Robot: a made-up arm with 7 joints. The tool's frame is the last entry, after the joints.
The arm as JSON. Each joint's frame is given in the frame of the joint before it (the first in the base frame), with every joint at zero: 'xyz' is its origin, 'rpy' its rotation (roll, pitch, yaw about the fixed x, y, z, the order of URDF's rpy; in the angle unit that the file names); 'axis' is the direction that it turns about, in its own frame. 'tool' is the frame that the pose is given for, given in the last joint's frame.
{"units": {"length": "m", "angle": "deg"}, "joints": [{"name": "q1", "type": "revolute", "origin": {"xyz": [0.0, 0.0, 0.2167], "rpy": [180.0, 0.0, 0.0]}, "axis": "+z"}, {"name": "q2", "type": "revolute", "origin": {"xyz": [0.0, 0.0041, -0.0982], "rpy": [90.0, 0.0, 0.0]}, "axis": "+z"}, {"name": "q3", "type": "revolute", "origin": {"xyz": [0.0, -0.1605, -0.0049], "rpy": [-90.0, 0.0, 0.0]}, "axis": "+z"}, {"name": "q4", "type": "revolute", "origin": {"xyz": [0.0, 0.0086, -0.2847], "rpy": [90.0, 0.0, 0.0]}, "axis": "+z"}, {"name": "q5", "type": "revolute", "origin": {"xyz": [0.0, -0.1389, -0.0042], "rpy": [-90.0, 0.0, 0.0]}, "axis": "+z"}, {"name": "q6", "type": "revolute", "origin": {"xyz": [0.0, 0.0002, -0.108], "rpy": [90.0, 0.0, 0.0]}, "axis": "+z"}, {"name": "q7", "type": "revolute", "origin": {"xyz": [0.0, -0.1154, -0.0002], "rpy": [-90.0, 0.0, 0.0]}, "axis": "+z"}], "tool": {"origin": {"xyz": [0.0, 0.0, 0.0], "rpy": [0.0, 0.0, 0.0]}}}
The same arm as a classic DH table. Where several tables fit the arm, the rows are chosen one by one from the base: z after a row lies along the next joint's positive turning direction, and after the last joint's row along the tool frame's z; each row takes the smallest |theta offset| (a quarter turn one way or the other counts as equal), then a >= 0, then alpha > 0; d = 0 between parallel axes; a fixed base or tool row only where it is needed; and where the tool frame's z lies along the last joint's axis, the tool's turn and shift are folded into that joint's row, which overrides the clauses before.
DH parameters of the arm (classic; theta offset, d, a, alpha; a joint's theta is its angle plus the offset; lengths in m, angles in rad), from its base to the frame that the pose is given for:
base (fixed): 0.0000 0.0000 0.0000 3.1416
q1: 0.0000 -0.3149 0.0000 1.5708
q2: 0.0000 -0.0090 0.0000 -1.5708
q3: 0.0000 -0.4452 0.0000 1.5708
q4: 0.0000 -0.0128 0.0000 -1.5708
q5: 0.0000 -0.2469 0.0000 1.5708
q6: 0.0000 -0.0004 0.0000 -1.5708
q7: 0.0000 -0.1154 0.0000 0.0000

